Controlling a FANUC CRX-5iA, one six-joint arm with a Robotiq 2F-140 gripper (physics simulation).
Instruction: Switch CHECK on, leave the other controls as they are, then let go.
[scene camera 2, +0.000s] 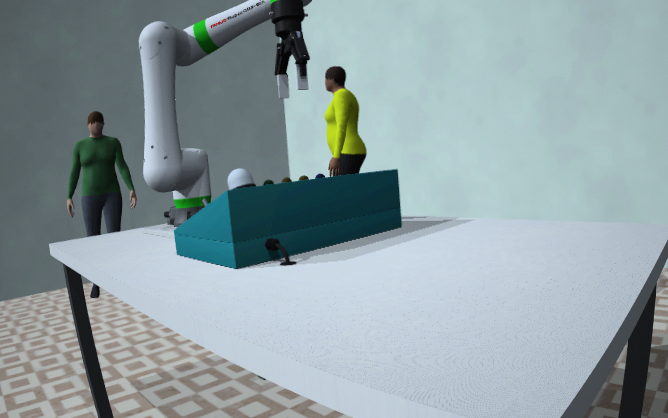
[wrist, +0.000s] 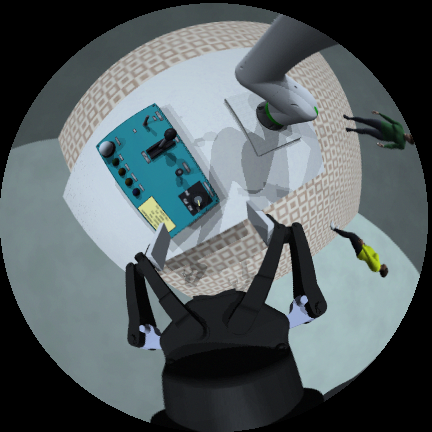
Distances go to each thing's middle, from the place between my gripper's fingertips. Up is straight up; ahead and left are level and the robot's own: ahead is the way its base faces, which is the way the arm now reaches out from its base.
Now: hand 14 cm short of the teal control panel (scene camera 2: 246, 225), 15 cm to the left of it and 28 cm above it.
